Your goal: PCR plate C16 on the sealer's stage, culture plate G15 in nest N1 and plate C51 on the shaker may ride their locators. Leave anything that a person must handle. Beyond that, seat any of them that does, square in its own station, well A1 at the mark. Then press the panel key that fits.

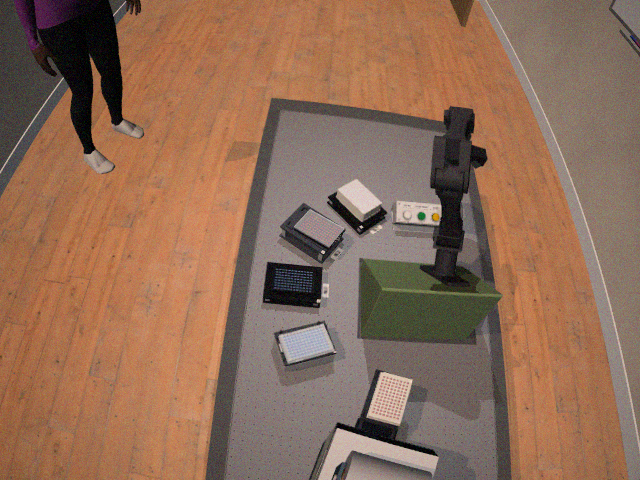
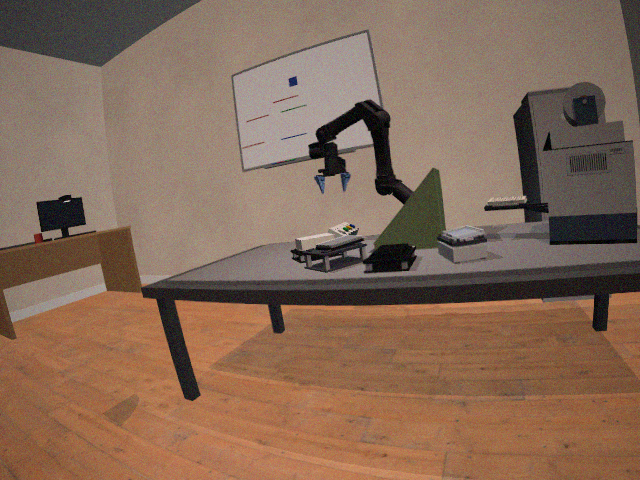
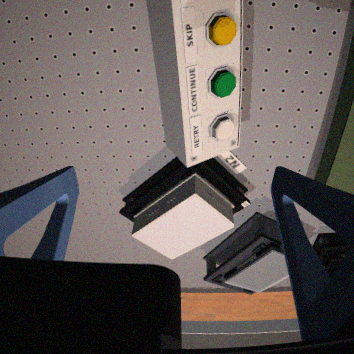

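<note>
My gripper (image 2: 333, 192) (image 3: 174, 177) is open and empty, high above the table beside the key panel (image 1: 415, 221) (image 2: 337, 229) (image 3: 201, 56). A plate with reddish wells (image 1: 391, 397) (image 2: 506, 199) lies on the sealer's stage. A pale blue-welled plate (image 1: 306, 343) (image 2: 464, 233) lies on the shaker, a low white box (image 2: 462, 252). A grey plate (image 1: 318, 227) (image 2: 338, 242) (image 3: 257, 272) lies on a raised dark nest. The low black nest (image 1: 268, 298) (image 2: 390, 257) holds dark blue-marked wells (image 1: 293, 279). I cannot read which nest is N1, nor tell whether plates ride their locators or where A1 is.
A tall white block (image 1: 359, 198) (image 2: 314, 240) (image 3: 184, 227) stands on nest N2 beside the panel. A green wedge (image 1: 429, 315) (image 2: 421, 222) stands by the arm's base. The sealer (image 1: 382, 439) (image 2: 591, 191) stands at the table's far end. A person (image 1: 82, 62) stands off the table.
</note>
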